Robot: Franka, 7 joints.
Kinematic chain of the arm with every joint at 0, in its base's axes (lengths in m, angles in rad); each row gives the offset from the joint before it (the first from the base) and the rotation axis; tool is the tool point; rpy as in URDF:
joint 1: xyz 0 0 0.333 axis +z
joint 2: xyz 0 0 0 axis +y
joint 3: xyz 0 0 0.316 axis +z
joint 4: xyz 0.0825 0 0 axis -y
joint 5: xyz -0.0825 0 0.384 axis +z
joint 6: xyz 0 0 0 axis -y
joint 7: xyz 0.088 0 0 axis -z
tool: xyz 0 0 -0.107 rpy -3.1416 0 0
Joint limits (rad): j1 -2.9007..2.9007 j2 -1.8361..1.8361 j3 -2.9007..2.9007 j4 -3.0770..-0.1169 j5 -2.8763..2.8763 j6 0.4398..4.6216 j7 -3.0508..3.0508
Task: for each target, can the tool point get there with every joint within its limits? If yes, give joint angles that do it. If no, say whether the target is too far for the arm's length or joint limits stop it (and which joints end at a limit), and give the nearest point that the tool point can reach.
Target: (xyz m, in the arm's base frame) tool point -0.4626 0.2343 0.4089
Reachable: yes | joints 1.3285 -0.3768 1.3394 -2.2913 2.0413 2.5891 0.7192
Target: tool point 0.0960 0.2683 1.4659
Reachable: no: too far | nearest point 0.0705 0.1970 1.1650 | short by 0.310 m
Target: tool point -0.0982 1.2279 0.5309
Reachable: no: too far | nearest point -0.0675 0.8443 0.4691 | short by 0.390 m
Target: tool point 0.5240 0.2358 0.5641
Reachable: yes | joints 1.9835 0.6314 -1.7320 -2.1055 0.5141 3.0403 0.8476
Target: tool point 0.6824 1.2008 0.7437
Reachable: no: too far | nearest point 0.4063 0.7149 0.5775 | short by 0.583 m
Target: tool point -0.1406 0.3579 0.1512
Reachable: yes | joints 1.1547 0.8173 0.3746 -2.4705 1.6547 0.8904 -2.4303
